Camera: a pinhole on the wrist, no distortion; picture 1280 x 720 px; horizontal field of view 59.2 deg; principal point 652.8 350.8 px. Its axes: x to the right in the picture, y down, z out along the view. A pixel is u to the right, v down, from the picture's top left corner.
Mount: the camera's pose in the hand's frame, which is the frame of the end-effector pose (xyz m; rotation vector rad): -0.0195 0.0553 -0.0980 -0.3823 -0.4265 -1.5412
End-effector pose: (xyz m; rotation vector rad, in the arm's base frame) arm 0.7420 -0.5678 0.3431 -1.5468 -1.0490 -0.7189
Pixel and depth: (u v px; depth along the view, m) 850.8 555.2 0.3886
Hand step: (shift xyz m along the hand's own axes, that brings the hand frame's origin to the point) 0.0403 0.1873 0.2757
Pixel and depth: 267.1 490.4 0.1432
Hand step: -0.0046 0.1685 0.0029
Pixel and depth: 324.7 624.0 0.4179
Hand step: 0.0733 0.3671 0.2085
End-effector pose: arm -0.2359 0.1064 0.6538 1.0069 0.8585 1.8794
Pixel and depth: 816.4 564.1 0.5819
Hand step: 0.0749 0.2685 0.4529
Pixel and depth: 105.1 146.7 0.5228
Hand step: -0.1232 0.5342 0.2287
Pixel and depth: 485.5 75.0 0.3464
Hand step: -0.1121 0.2709 0.1755
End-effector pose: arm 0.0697 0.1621 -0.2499 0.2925 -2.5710 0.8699
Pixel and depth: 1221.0 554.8 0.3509
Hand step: 0.0326 0.0742 0.2962
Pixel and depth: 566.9 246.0 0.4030
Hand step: -0.0665 0.2807 0.2363
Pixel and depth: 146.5 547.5 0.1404
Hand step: 0.0025 0.1794 -0.0063
